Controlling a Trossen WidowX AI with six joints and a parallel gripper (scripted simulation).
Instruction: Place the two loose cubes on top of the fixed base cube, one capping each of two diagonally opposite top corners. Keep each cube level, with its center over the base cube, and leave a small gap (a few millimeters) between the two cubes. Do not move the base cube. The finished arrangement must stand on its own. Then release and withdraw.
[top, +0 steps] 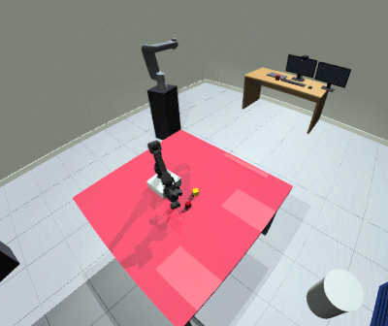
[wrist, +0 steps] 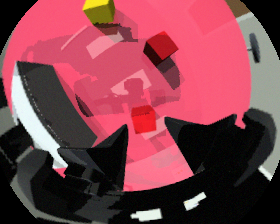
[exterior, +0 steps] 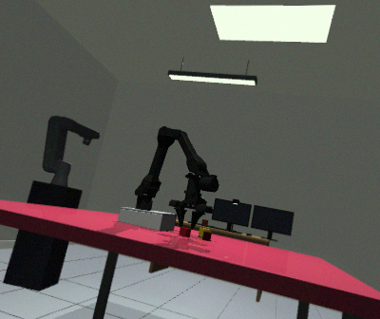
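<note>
Right now the red cube is 2 cm below my gripper tip. Also, from my gripper tip: yellow cube (20 cm to the left, 7 cm ahead, 1 cm below).
</note>
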